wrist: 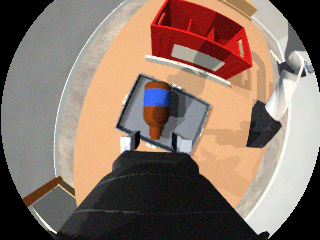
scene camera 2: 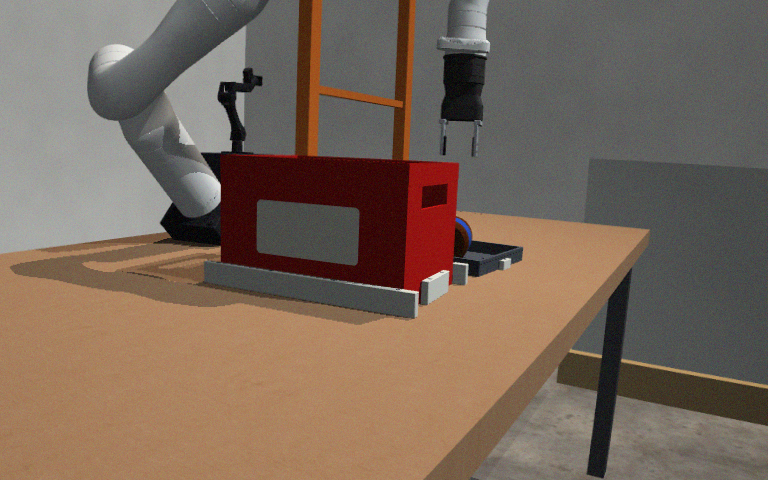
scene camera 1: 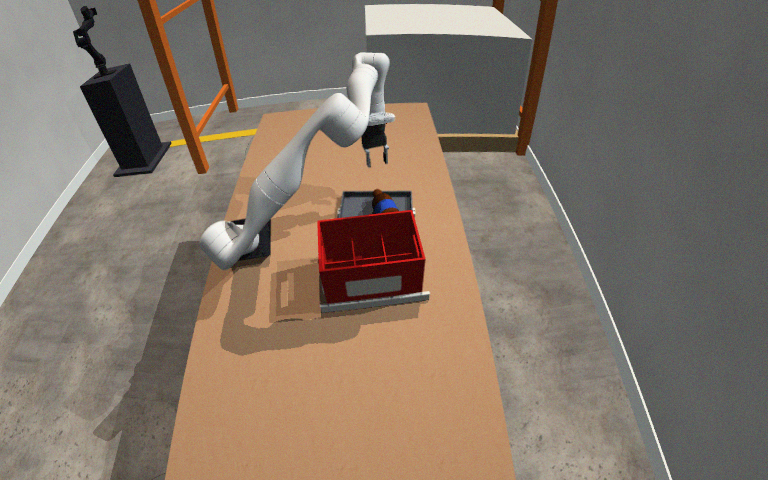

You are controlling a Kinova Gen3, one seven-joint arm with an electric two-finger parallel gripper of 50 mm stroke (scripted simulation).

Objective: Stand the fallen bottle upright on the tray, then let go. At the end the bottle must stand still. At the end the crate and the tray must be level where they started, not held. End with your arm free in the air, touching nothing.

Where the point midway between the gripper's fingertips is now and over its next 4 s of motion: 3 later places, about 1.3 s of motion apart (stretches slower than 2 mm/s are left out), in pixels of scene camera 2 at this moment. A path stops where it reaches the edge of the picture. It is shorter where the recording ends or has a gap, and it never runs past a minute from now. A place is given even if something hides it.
My gripper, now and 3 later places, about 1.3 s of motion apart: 458, 156; 456, 201; 455, 223; 453, 239
